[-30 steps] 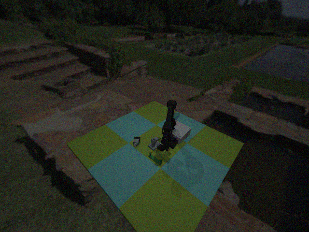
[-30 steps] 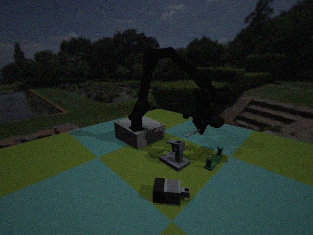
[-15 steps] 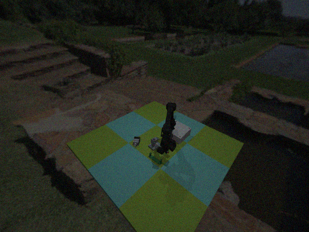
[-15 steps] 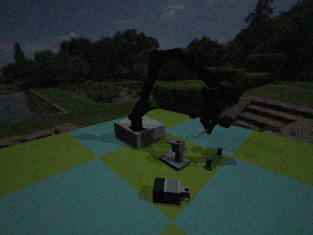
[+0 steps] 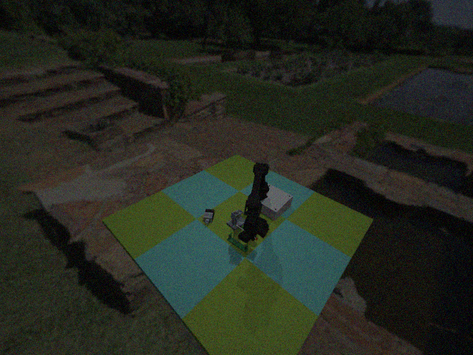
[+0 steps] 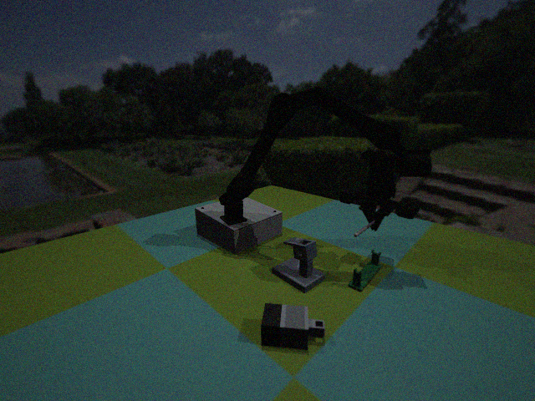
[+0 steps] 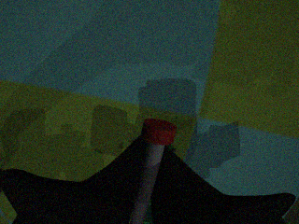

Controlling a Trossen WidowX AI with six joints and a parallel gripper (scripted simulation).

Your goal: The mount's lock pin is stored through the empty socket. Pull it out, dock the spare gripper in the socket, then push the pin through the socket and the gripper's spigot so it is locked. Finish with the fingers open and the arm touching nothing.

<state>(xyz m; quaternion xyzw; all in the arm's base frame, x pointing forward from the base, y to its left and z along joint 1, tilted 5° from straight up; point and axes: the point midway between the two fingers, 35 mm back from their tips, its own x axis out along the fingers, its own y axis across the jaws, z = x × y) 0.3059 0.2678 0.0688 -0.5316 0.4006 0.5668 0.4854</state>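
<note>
The green pin rest is 80 mm to the right of my gripper tip, 70 mm below it and 40 mm ahead of it. From my gripper tip the other things lie so: socket 220 mm to the right, 50 mm behind, 40 mm below; then spare gripper 360 mm to the right, 80 mm ahead, 70 mm below.
</note>
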